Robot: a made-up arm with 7 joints. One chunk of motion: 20 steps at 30 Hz.
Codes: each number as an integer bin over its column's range. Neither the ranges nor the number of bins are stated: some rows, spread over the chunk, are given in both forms.
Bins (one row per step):
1: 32 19 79 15 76 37 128
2: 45 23 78 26 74 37 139
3: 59 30 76 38 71 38 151
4: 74 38 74 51 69 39 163
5: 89 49 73 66 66 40 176
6: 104 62 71 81 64 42 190
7: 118 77 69 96 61 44 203
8: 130 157 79 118 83 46 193
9: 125 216 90 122 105 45 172
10: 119 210 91 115 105 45 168
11: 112 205 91 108 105 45 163
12: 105 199 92 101 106 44 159
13: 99 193 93 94 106 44 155
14: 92 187 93 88 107 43 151
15: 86 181 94 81 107 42 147
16: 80 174 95 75 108 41 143
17: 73 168 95 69 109 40 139
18: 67 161 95 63 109 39 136
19: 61 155 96 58 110 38 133
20: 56 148 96 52 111 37 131
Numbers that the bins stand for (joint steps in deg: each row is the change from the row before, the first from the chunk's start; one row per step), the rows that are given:
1: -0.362 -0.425 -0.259 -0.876 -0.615 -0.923 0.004
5: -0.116 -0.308 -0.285 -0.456 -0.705 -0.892 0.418
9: 0.039 0.347 -0.212 0.005 -0.353 -0.841 0.384
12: -0.047 0.280 -0.203 -0.168 -0.344 -0.851 0.272
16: -0.155 0.182 -0.190 -0.382 -0.326 -0.882 0.134
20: -0.258 0.080 -0.186 -0.572 -0.299 -0.923 0.030
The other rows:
2: -0.306 -0.410 -0.264 -0.786 -0.633 -0.923 0.099
3: -0.245 -0.382 -0.272 -0.687 -0.660 -0.913 0.203
4: -0.181 -0.351 -0.281 -0.580 -0.678 -0.902 0.306
6: -0.051 -0.257 -0.294 -0.333 -0.723 -0.872 0.539
7: 0.009 -0.198 -0.302 -0.209 -0.750 -0.851 0.651
8: 0.061 0.116 -0.259 -0.028 -0.551 -0.831 0.565
10: 0.013 0.324 -0.207 -0.053 -0.353 -0.841 0.349
11: -0.017 0.304 -0.207 -0.111 -0.353 -0.841 0.306
13: -0.073 0.257 -0.199 -0.226 -0.344 -0.851 0.237
14: -0.103 0.233 -0.199 -0.275 -0.335 -0.862 0.203
15: -0.129 0.210 -0.195 -0.333 -0.335 -0.872 0.168
17: -0.185 0.159 -0.190 -0.432 -0.317 -0.892 0.099
18: -0.211 0.131 -0.190 -0.481 -0.317 -0.902 0.073
19: -0.237 0.108 -0.186 -0.522 -0.308 -0.913 0.047

